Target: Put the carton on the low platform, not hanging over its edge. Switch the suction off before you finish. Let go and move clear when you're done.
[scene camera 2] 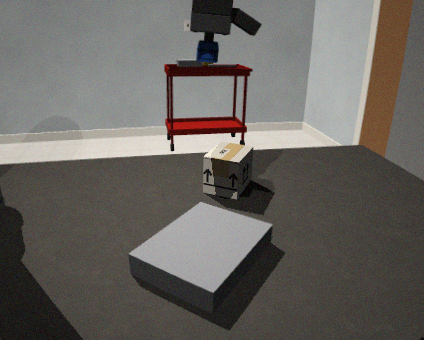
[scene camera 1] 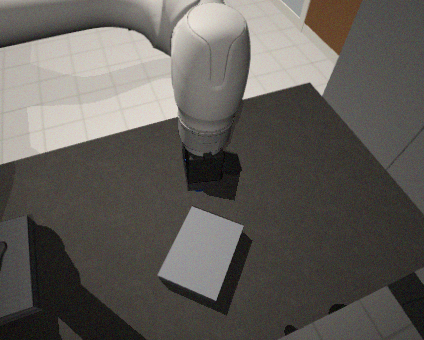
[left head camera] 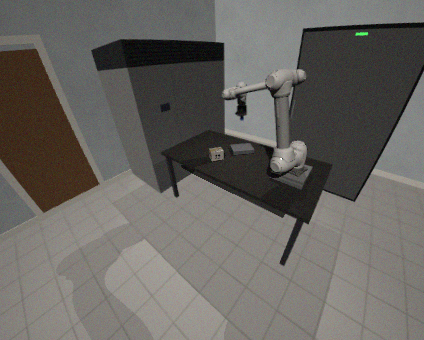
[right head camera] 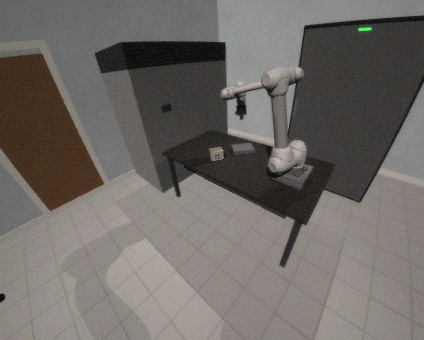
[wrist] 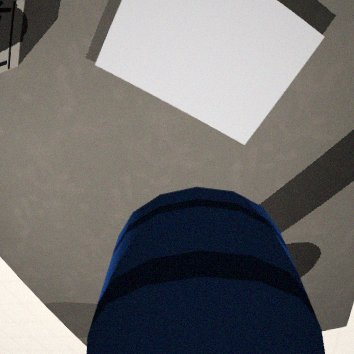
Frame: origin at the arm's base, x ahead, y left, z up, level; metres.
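Seen in the pictures: end effector, tool point: (scene camera 2: 206,61) (left head camera: 241,119) (right head camera: 241,119) (wrist: 198,257); arm's base, origin of the base link: (left head camera: 294,169) (right head camera: 294,169).
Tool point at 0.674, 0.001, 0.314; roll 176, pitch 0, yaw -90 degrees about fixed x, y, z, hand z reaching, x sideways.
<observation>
Offsets run from my tool point to a thing's middle, as dx, dy, dz. Level surfaces: height alone.
The carton {+0.073, +0.313, -0.333} (left head camera: 216,154) (right head camera: 216,154) (scene camera 2: 227,172), pale with tan tape and black arrows, stands upright on the dark table beside the low platform. Part of it shows at the upper left edge of the wrist view (wrist: 15,50); in scene camera 1 the tool hides it. The low platform {+0.004, -0.029, -0.363} (left head camera: 242,149) (right head camera: 243,148) (scene camera 1: 202,252) (scene camera 2: 202,250) (wrist: 205,60) is a flat grey block with a bare top, apart from the carton. My blue suction cup (left head camera: 242,118) (right head camera: 241,117) (scene camera 2: 207,52) (wrist: 205,280) hangs high above the table, with no object attached to it.
The arm's base stands on a grey plinth (left head camera: 291,179) (right head camera: 292,178) (scene camera 1: 17,270) at the other end of the table {dz -0.387} (left head camera: 245,172) (scene camera 1: 125,200). A tall grey cabinet (left head camera: 145,100) (right head camera: 147,95) is behind the table. A red cart (scene camera 2: 230,71) stands by the wall.
</observation>
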